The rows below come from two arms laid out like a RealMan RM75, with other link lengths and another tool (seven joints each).
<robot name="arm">
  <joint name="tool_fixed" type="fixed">
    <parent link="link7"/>
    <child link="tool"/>
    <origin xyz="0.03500 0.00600 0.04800" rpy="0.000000 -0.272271 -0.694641"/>
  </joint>
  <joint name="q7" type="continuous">
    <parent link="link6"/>
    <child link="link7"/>
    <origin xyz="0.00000 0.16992 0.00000" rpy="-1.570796 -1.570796 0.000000"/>
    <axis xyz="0 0 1"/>
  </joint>
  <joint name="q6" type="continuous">
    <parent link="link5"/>
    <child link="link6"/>
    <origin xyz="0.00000 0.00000 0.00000" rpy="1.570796 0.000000 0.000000"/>
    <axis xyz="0 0 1"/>
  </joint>
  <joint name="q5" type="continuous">
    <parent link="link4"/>
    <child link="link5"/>
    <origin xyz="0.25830 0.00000 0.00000" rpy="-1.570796 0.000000 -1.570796"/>
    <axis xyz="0 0 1"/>
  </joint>
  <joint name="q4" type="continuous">
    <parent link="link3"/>
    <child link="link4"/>
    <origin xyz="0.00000 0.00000 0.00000" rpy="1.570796 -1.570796 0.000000"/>
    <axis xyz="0 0 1"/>
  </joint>
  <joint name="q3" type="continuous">
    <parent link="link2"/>
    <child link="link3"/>
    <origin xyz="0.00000 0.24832 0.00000" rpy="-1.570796 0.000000 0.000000"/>
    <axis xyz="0 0 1"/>
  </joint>
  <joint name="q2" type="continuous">
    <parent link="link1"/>
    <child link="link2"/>
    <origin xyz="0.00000 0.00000 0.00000" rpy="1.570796 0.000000 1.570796"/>
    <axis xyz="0 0 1"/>
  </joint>
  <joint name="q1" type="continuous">
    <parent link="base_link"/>
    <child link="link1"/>
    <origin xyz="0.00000 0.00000 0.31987" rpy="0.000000 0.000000 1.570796"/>
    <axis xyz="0 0 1"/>
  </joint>
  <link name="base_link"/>
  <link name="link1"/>
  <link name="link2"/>
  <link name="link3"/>
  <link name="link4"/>
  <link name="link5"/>
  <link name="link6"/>
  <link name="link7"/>
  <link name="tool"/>
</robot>
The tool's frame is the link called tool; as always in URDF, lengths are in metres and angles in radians. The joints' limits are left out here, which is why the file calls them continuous.
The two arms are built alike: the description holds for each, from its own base.
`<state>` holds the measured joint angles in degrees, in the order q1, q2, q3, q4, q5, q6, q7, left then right.
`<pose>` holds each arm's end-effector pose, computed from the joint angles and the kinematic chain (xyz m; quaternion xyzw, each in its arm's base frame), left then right.
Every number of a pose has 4 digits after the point. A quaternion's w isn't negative.
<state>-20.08 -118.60 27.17 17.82 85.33 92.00 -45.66 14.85 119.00 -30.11 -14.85 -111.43 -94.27 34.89</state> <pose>-0.2909 0.3426 0.0537 -0.8148 0.1035 -0.1097 0.5598 0.3102 0.2311 -0.0316 -0.7096 0.4939 0.4816 0.1436</pose>
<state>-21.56 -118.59 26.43 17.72 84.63 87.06 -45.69 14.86 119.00 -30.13 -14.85 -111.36 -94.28 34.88</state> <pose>-0.2980 0.3625 0.0538 -0.8137 0.0846 -0.0821 0.5692 0.3101 0.2313 -0.0315 -0.7095 0.4937 0.4820 0.1437</pose>
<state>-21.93 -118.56 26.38 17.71 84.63 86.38 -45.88 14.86 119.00 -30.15 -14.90 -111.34 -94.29 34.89</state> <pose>-0.2979 0.3658 0.0536 -0.8144 0.0826 -0.0797 0.5689 0.3101 0.2314 -0.0313 -0.7096 0.4934 0.4820 0.1438</pose>
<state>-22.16 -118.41 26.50 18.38 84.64 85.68 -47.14 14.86 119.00 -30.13 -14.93 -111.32 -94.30 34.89</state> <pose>-0.2985 0.3697 0.0568 -0.8161 0.0784 -0.0781 0.5672 0.3102 0.2316 -0.0312 -0.7096 0.4932 0.4821 0.1441</pose>
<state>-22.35 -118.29 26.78 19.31 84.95 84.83 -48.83 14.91 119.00 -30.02 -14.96 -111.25 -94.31 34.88</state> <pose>-0.2993 0.3735 0.0594 -0.8201 0.0735 -0.0758 0.5624 0.3100 0.2324 -0.0307 -0.7093 0.4925 0.4831 0.1451</pose>
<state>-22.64 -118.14 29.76 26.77 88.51 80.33 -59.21 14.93 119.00 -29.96 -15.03 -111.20 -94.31 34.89</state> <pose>-0.3021 0.3895 0.0705 -0.8481 0.0583 -0.0531 0.5239 0.3100 0.2330 -0.0302 -0.7092 0.4919 0.4835 0.1459</pose>
